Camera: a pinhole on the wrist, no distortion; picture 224 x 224 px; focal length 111.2 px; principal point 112.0 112.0 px. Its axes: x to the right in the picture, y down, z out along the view. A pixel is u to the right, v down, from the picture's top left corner.
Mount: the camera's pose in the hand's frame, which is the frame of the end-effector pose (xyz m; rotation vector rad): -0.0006 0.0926 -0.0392 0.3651 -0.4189 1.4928
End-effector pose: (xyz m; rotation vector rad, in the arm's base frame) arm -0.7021 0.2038 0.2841 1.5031 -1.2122 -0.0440
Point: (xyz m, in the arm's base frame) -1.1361 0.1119 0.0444
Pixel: 165.9 182.5
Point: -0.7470 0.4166 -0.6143
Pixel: outside the picture
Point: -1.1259 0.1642 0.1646
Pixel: 203.7 200.2
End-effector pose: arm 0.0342 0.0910 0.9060 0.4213 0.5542 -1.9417
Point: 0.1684 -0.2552 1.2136
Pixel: 207.1 96.8
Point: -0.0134 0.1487 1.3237
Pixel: 101.0 168.0
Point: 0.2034 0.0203 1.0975
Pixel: 204.6 180.8
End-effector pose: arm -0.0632 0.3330 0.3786 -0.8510 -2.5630 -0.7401
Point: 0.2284 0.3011 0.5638
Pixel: behind the camera
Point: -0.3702 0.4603 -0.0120
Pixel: 98.9 85.1
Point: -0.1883 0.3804 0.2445
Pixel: 81.9 82.2
